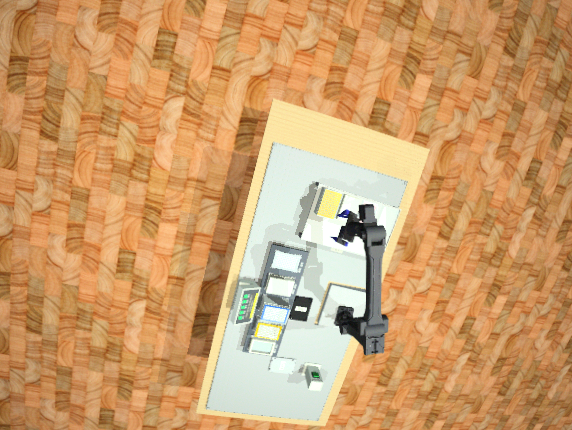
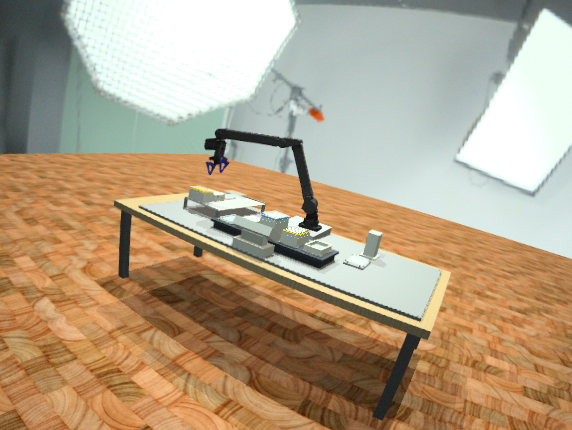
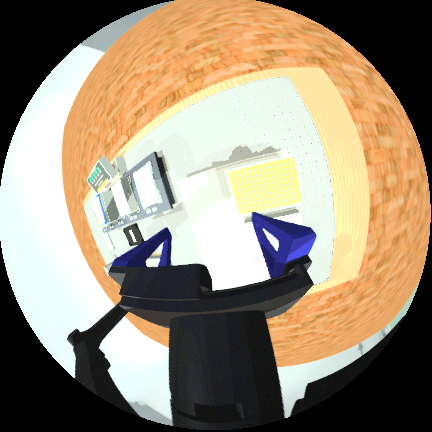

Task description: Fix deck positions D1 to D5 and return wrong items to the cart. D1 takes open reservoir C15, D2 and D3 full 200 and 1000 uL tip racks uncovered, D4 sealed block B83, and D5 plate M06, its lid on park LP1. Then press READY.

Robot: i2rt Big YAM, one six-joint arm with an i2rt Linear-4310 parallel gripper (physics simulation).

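Pixels of known places: gripper, fingertip midpoint: point(image 1: 334, 226) point(image 2: 214, 173) point(image 3: 209, 223); arm's base at its link origin: point(image 1: 343, 315) point(image 2: 310, 227).
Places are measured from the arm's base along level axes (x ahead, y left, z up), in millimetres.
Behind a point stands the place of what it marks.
Note:
My gripper point(image 1: 339, 226) {y -544, x 244, z 205 mm} point(image 2: 216, 172) {y -544, x 244, z 205 mm} point(image 3: 209, 223) {y -544, x 244, z 205 mm} is open and empty, high above the white raised cart point(image 1: 309, 225) {y -491, x 308, z 31 mm} point(image 2: 240, 203) {y -450, x 59, z 31 mm}. A yellow tip rack point(image 1: 330, 204) {y -620, x 250, z 101 mm} point(image 2: 201, 192) {y -579, x 300, z 90 mm} point(image 3: 265, 185) {y -617, x 253, z 102 mm} stands at the cart's far end. On the dark deck point(image 1: 296, 275) {y -218, x 318, z 19 mm} point(image 2: 302, 257) {y 168, x 505, z -6 mm} are an open, tray-like reservoir point(image 1: 262, 347) {y 218, x 424, z 31 mm} point(image 2: 318, 247) {y 201, x 409, z 30 mm}, a yellow tip rack point(image 1: 268, 331) {y 77, x 418, z 86 mm} point(image 2: 296, 232) {y 99, x 460, z 82 mm}, a blue-rimmed rack point(image 1: 275, 314) {y -48, x 407, z 123 mm} point(image 2: 275, 217) {y -15, x 464, z 122 mm}, a pale block point(image 1: 280, 286) {y -170, x 398, z 63 mm} and a white plate point(image 1: 287, 260) {y -298, x 382, z 32 mm} point(image 3: 147, 182) {y -308, x 387, z 29 mm}. The button box point(image 1: 314, 379) {y 366, x 110, z 84 mm} point(image 2: 373, 244) {y 406, x 135, z 46 mm} has a green top. Labels are unreadable.
A display box point(image 1: 245, 306) {y -57, x 555, z 92 mm} point(image 3: 100, 175) {y -98, x 536, z 84 mm} with green marks stands beside the deck. A black pad point(image 1: 301, 308) {y -10, x 243, z -21 mm} point(image 3: 133, 235) {y -23, x 243, z -19 mm} lies on its other side. A pale flat piece point(image 1: 282, 365) {y 364, x 282, z -11 mm} point(image 2: 357, 261) {y 377, x 307, z -11 mm} lies near the reservoir end. A thin raised edge point(image 1: 322, 305) {y -36, x 125, z -30 mm} is near the arm base.

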